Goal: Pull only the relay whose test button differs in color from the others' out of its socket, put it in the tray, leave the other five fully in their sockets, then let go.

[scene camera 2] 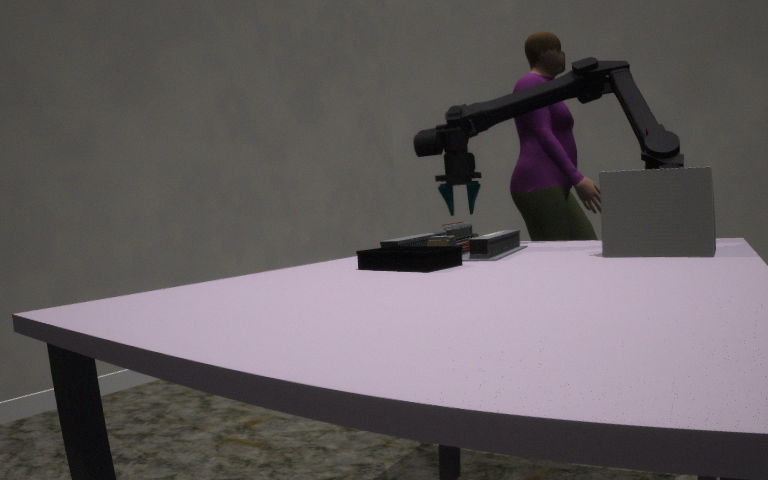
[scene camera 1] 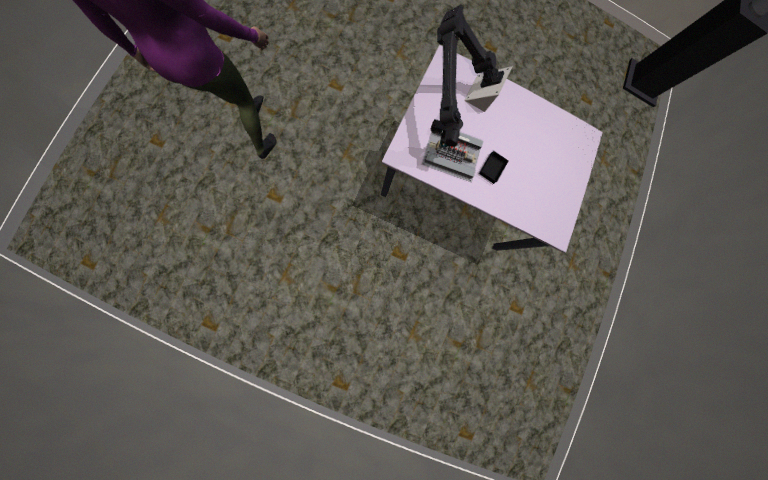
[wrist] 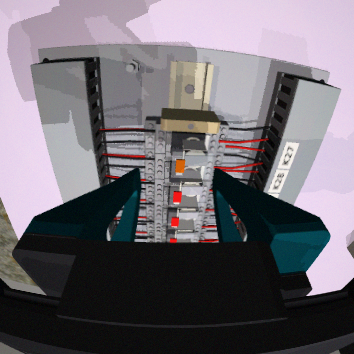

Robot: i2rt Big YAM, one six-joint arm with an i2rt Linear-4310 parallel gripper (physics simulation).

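Seen in the pictures: gripper, fingertip midpoint: (scene camera 2: 461,215) (scene camera 1: 443,142) (wrist: 176,176); arm's base, origin of the base link: (scene camera 2: 669,202) (scene camera 1: 492,80).
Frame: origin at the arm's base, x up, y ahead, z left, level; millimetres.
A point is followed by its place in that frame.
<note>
In the wrist view, the relay with the orange test button (wrist: 180,166) @(z -119, x -30, y 507 mm) sits in the row of sockets on the grey panel (wrist: 240,90) @(z -167, x -97, y 458 mm), near the tan end block (wrist: 190,120) @(z -143, x -60, y 502 mm). Several relays with red buttons (wrist: 177,196) @(z -92, x -30, y 504 mm) continue the row towards the gripper; the nearer ones are partly hidden by its body. My gripper (wrist: 176,176) @(z -122, x -14, y 510 mm) (scene camera 2: 461,214) @(z -122, x -14, y 510 mm) is part open and empty, its teal fingertips apart above the row. In the wrist view the tips appear either side of the row, level with the orange button's relay. The black tray (scene camera 1: 493,167) @(z 230, x -97, y 456 mm) (scene camera 2: 410,259) @(z 286, x -78, y 427 mm) stands beside the panel and looks empty.
Grey slotted wire ducts (wrist: 65,125) (scene camera 2: 495,243) flank the sockets, with red and black wires between. A label K27 (wrist: 288,155) @(z -130, x -57, y 411 mm) is on the right duct. The arm's base stands on a light box (scene camera 2: 656,212) @(z 58, x -16, y 24 mm) on the table (scene camera 1: 543,169) @(z 542, x -100, y 308 mm). A person (scene camera 1: 175,50) (scene camera 2: 546,130) stands beyond the table.
</note>
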